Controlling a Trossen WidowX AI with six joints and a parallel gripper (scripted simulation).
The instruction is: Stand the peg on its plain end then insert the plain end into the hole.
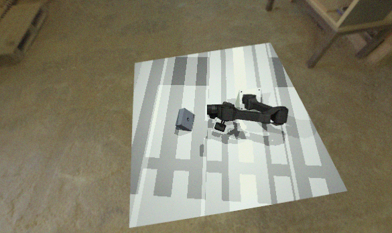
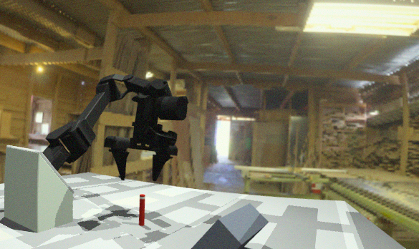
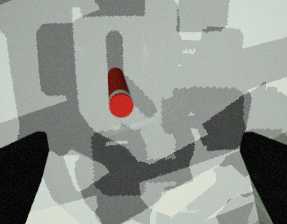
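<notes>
My gripper tip is 1 cm short of the red peg, 1 cm to the right of it and 6 cm above it. From my gripper tip the other things lie so: dark sloped panel: 25 cm ahead, 5 cm to the right, 7 cm below.
</notes>
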